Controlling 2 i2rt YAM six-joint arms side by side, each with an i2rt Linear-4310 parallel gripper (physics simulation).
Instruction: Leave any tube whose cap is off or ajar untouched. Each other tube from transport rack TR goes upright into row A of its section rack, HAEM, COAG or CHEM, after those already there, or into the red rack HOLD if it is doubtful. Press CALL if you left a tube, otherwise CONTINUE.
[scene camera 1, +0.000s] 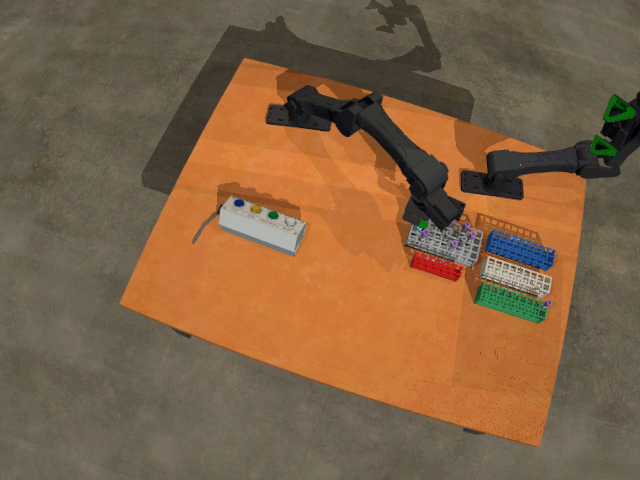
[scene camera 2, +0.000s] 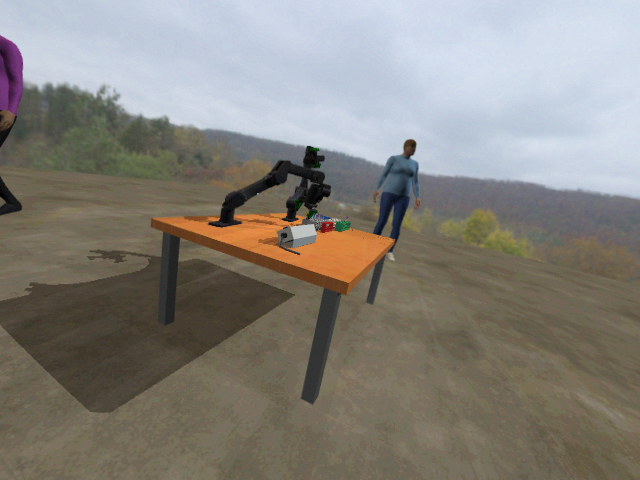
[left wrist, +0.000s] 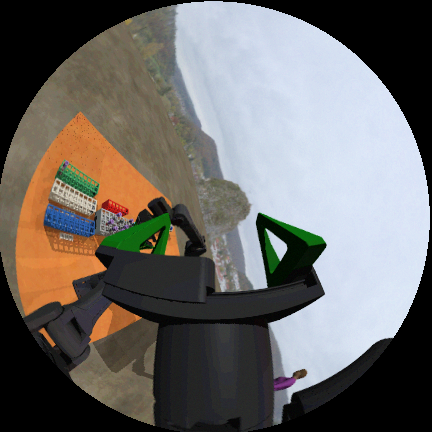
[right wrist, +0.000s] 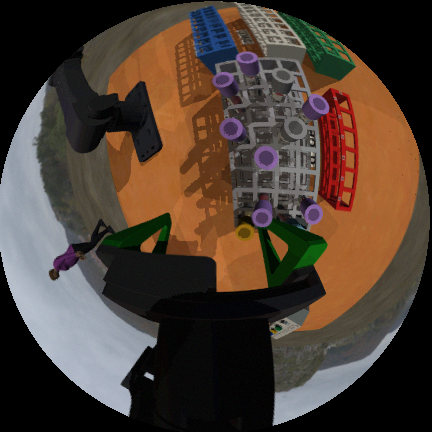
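Seen in the pictures: left gripper, fingertip midpoint: (scene camera 1: 598, 136) (scene camera 2: 319, 156) (left wrist: 212, 217); right gripper, fingertip midpoint: (scene camera 2: 302, 215) (right wrist: 213, 217); left arm's base, origin of the base link: (scene camera 1: 491, 185) (scene camera 2: 290, 219) (left wrist: 95, 283) (right wrist: 140, 117); right arm's base, origin of the base link: (scene camera 1: 299, 118) (scene camera 2: 226, 224).
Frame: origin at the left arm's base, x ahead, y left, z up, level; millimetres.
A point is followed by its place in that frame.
Grey transport rack TR (scene camera 1: 412, 244) {x 231, y -242, z 29 mm} (right wrist: 280, 191) {x 198, y -208, z 57 mm} holds several purple-capped tubes, such as one (right wrist: 266, 158) {x 190, y -173, z 94 mm} near its middle, two grey-capped tubes (right wrist: 283, 80) (right wrist: 295, 128) {x 215, y -157, z 94 mm} and a yellow-capped tube (right wrist: 245, 232) {x 162, y -227, z 94 mm} at its near end. Something light blue beside them is mostly behind my right finger. A purple-capped tube (scene camera 1: 548, 303) {x 378, y 130, z 93 mm} stands at the right end of the green rack (scene camera 1: 480, 300) {x 369, y -46, z 31 mm} (right wrist: 335, 69). Red rack HOLD (scene camera 1: 435, 267) {x 299, y -181, z 56 mm} (right wrist: 327, 155) {x 282, y -182, z 8 mm} lies beside TR. My right gripper (right wrist: 213, 217) {x 128, y -218, z 74 mm} is open and empty above TR's near end. My left gripper (scene camera 1: 610, 128) (left wrist: 212, 217) {x 102, y 107, z 468 mm} is open, raised away from the racks.
The blue rack (scene camera 1: 516, 255) {x 227, y 61, z 30 mm} (right wrist: 220, 59) {x 190, y -23, z 36 mm} and white rack (scene camera 1: 516, 276) {x 281, y 69, z 7 mm} (right wrist: 287, 51) stand beside TR; their labels are unreadable. The button box (scene camera 1: 261, 233) {x 262, y -644, z 57 mm} (scene camera 2: 305, 236) {x 266, y -666, z 39 mm}, with blue, yellow, green and white buttons, stands at the left. My right forearm reaches over the table.
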